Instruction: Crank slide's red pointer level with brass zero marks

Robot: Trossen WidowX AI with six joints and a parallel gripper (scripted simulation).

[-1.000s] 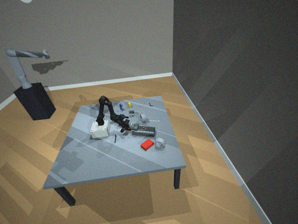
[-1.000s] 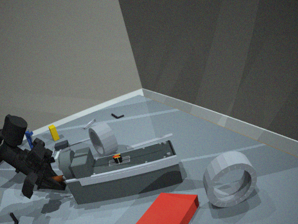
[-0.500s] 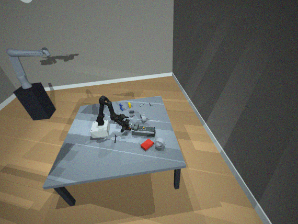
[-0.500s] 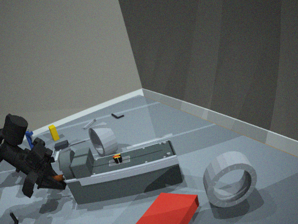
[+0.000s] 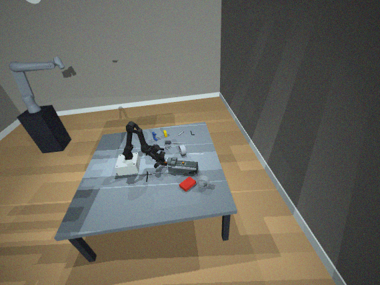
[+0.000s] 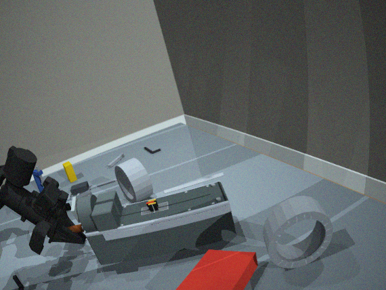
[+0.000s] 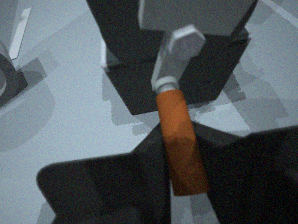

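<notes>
Right now my gripper tip is 150 mm short of the red pointer, 50 mm to the left of it and 50 mm below it. From my gripper tip the other things lie so: brown handle (30 mm above, 20 mm behind, 10 mm to the left); yellow block (540 mm to the left, 20 mm behind); blue clamp (490 mm to the left, 140 mm behind, 20 mm above).
</notes>
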